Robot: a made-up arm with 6 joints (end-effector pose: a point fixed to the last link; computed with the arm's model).
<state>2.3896 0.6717 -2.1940 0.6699 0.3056 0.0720</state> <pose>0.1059 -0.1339 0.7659 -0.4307 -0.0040 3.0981</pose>
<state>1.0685 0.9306 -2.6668 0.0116 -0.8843 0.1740</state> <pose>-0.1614 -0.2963 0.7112 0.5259 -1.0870 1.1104</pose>
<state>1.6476 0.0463 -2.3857 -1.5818 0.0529 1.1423</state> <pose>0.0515 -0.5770 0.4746 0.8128 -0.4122 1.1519</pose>
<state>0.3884 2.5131 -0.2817 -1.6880 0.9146 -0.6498</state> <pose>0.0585 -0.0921 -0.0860 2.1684 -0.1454 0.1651</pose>
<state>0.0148 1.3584 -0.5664 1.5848 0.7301 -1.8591</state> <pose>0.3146 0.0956 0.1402 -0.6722 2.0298 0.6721</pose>
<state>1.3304 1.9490 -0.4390 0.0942 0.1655 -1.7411</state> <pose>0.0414 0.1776 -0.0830 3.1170 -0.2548 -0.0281</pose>
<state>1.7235 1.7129 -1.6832 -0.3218 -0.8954 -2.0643</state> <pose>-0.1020 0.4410 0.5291 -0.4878 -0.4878 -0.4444</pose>
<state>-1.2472 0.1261 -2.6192 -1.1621 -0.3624 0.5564</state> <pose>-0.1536 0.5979 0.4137 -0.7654 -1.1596 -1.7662</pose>
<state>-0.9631 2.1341 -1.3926 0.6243 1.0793 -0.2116</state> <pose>0.2871 -0.2897 0.0488 1.5056 2.4584 0.7714</pose>
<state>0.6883 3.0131 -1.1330 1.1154 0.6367 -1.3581</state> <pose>0.0509 0.1362 -0.2510 1.0337 -2.2423 -0.5819</pose>
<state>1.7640 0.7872 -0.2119 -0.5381 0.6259 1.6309</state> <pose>-0.0014 0.2204 0.1065 -0.6719 2.6272 0.6867</pose>
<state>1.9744 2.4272 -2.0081 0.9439 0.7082 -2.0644</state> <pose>-0.2918 0.5004 0.1250 -2.4102 -0.3877 0.9937</pose>
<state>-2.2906 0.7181 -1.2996 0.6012 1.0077 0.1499</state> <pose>-0.0794 -0.1896 0.5163 1.7396 0.6759 -0.8191</pose>
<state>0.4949 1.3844 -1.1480 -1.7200 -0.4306 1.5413</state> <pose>0.3448 0.2502 0.3404 -0.8918 1.5722 0.5952</pose>
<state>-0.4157 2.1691 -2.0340 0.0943 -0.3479 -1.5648</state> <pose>0.5427 -0.2444 0.3807 -0.7111 1.2758 -1.6174</pose>
